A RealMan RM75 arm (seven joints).
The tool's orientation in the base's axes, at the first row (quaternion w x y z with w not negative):
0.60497, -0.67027, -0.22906, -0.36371
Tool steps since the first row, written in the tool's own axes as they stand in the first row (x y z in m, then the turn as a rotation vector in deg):
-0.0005, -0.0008, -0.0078, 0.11, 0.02, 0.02
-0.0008, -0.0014, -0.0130, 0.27, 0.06, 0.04
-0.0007, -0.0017, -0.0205, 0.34, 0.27, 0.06
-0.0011, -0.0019, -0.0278, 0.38, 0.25, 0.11
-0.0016, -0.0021, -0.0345, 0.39, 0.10, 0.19
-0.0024, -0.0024, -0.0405, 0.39, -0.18, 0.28
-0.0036, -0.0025, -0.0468, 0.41, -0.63, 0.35
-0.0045, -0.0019, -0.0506, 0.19, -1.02, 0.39
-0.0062, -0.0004, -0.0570, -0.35, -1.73, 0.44
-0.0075, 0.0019, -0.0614, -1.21, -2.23, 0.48
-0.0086, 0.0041, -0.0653, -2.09, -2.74, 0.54
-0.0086, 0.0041, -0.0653, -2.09, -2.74, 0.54
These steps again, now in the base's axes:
-0.0026, -0.0074, 0.0002, 0.09, 0.00, 0.07
-0.0043, -0.0124, 0.0003, 0.22, -0.01, 0.17
-0.0060, -0.0197, 0.0006, 0.43, -0.03, 0.09
-0.0080, -0.0267, 0.0005, 0.45, 0.02, 0.13
-0.0098, -0.0332, 0.0002, 0.36, 0.12, 0.23
-0.0118, -0.0389, -0.0001, 0.17, 0.25, 0.41
-0.0140, -0.0449, -0.0010, -0.14, 0.39, 0.72
-0.0149, -0.0486, -0.0020, -0.56, 0.52, 0.80
-0.0162, -0.0548, -0.0043, -1.42, 0.76, 0.85
-0.0162, -0.0593, -0.0067, -2.33, 0.99, 0.51
-0.0161, -0.0634, -0.0090, -3.25, 1.25, 0.17
-0.0161, -0.0634, -0.0090, -3.25, 1.25, 0.17

